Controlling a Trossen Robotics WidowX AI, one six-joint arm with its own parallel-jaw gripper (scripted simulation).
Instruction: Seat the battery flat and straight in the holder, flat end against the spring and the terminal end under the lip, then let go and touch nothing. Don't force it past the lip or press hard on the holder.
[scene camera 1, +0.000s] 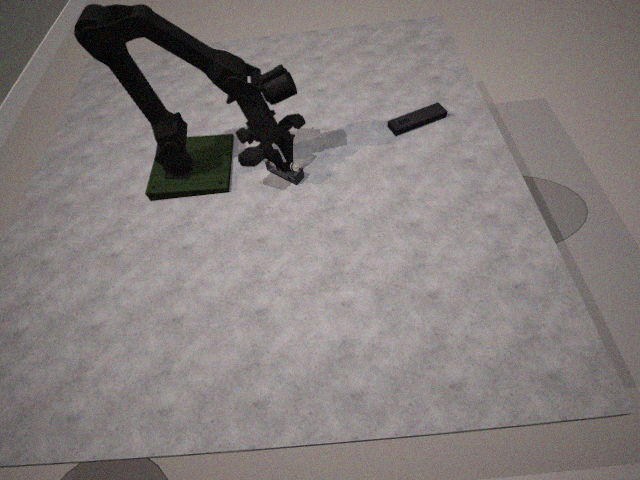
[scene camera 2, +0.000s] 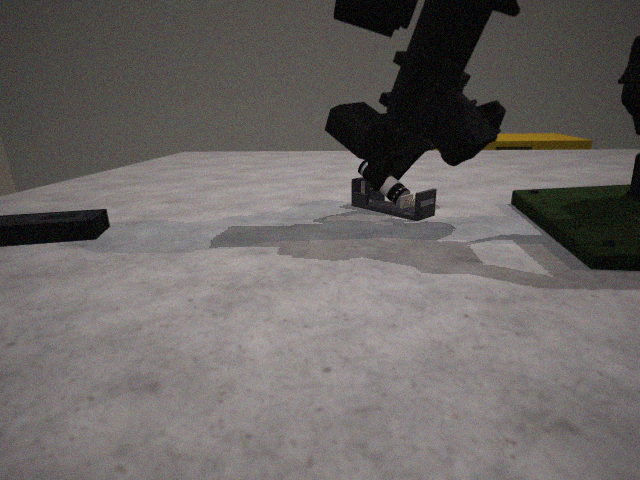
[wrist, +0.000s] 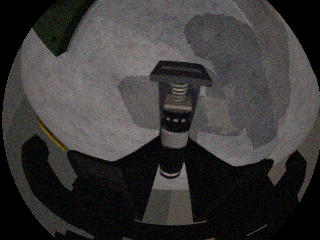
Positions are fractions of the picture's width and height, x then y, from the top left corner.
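Observation:
My gripper (scene camera 2: 0.60, 0.39), (scene camera 1: 0.45, 0.35), (wrist: 0.54, 0.59): carrying a battery (wrist: 0.55, 0.52).

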